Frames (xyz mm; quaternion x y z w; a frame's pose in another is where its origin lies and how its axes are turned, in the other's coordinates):
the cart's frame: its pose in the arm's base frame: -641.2 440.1 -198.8 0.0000 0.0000 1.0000 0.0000
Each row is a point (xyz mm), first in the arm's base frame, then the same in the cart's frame.
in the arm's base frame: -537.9 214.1 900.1
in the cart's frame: -103.3 226.0 1098.9
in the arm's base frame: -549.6 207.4 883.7
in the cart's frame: -91.6 232.7 1082.5
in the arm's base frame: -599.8 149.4 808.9
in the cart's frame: -41.4 290.7 1007.7
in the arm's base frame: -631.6 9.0 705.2
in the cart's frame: -9.6 431.1 904.0
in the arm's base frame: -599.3 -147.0 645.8
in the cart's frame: -41.9 587.1 844.6
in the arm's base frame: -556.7 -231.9 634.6
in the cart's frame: -84.5 672.0 833.4
